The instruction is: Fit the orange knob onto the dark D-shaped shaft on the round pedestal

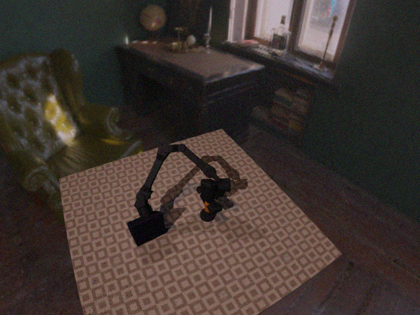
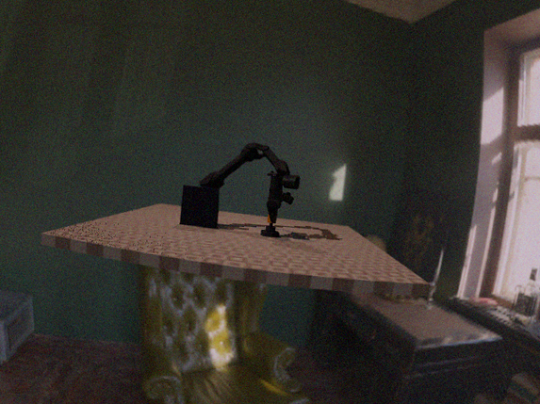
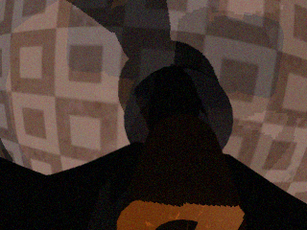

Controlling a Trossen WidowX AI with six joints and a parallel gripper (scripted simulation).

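My gripper tip is 2 cm below the knob. Round my gripper tip: pedestal 4 cm below.
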